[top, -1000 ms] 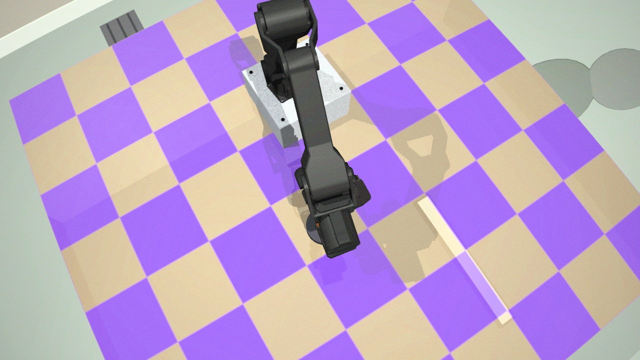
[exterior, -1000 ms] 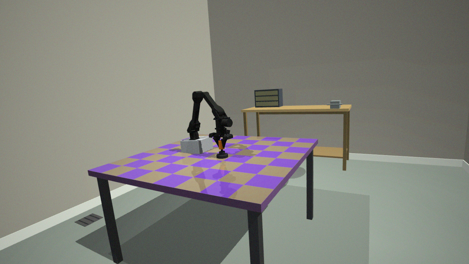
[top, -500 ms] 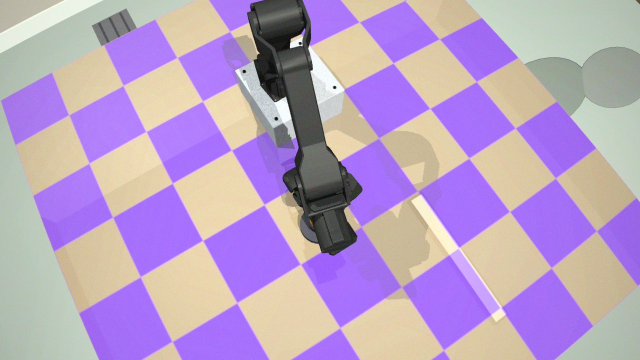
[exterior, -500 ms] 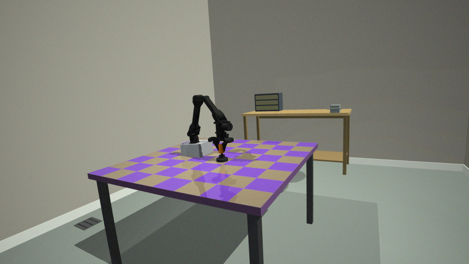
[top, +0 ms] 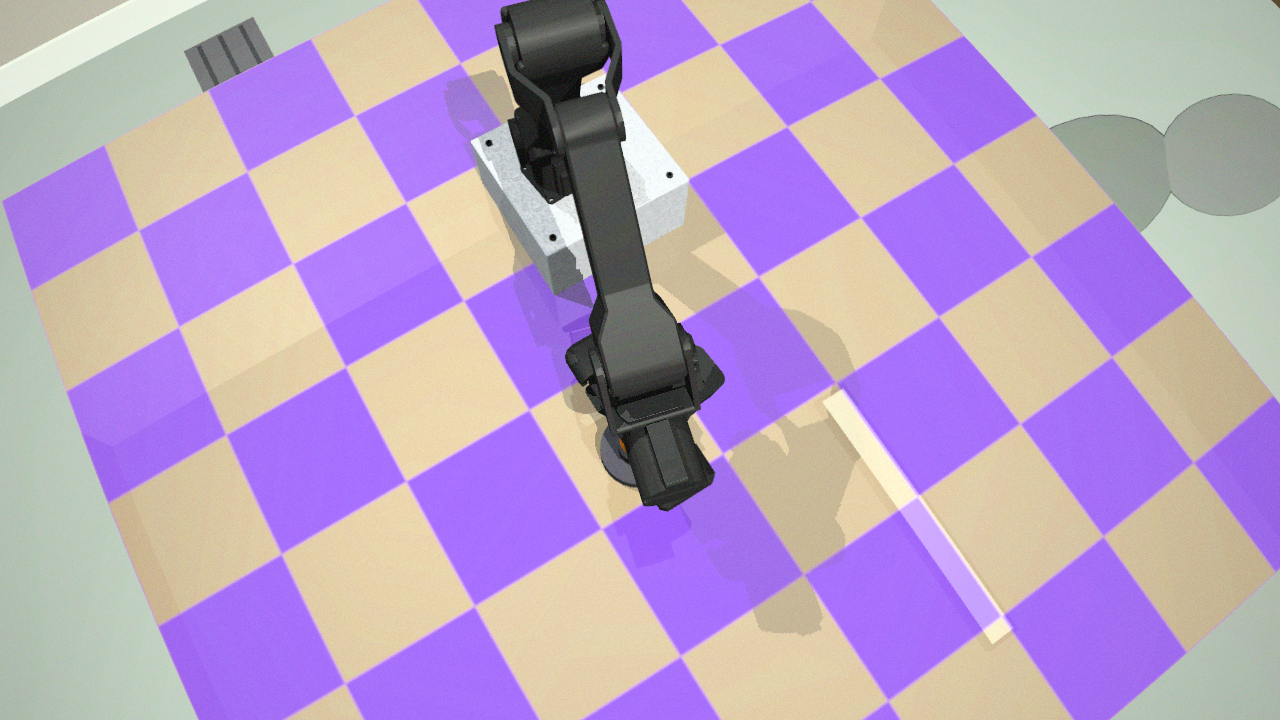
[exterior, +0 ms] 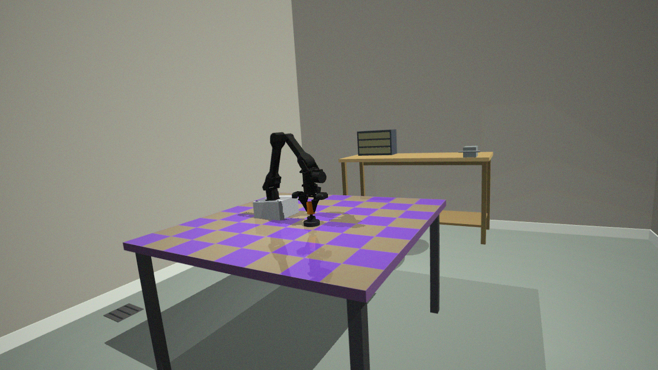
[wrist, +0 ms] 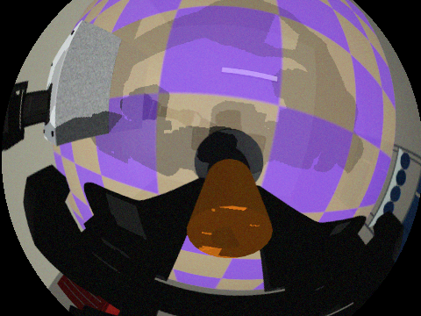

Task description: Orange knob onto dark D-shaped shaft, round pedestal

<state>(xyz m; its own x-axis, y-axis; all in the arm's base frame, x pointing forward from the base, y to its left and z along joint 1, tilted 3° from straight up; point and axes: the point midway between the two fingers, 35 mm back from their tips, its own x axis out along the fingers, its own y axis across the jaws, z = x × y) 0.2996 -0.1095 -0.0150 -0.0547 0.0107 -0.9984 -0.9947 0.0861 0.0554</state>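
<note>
The orange knob is 2 cm above my gripper tip. From my gripper tip the other things lie so: D-shaped shaft: 4 cm below.
</note>
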